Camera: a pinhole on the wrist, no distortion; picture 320 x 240 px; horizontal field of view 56.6 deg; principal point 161.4 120.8 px. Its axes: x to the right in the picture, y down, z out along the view. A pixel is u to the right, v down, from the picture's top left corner.
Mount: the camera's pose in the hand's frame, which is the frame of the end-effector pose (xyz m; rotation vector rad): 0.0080 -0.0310 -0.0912 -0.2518 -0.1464 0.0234
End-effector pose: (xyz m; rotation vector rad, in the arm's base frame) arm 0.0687 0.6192 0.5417 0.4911 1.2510 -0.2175
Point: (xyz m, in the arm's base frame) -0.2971 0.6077 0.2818
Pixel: behind the camera
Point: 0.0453 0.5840 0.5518
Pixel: 108 22
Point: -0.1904 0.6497 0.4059
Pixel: behind the camera
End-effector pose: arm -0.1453 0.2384 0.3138 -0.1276 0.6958 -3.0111
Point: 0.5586 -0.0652 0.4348
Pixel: outside the picture
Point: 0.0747 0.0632 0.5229
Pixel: 60 126
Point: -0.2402 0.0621 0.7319
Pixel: 283 42
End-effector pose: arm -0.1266 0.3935 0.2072 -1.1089 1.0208 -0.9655
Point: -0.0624 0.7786 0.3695
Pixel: outside the picture
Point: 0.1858 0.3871 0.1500
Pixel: 272 133
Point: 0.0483 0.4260 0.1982
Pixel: 212 114
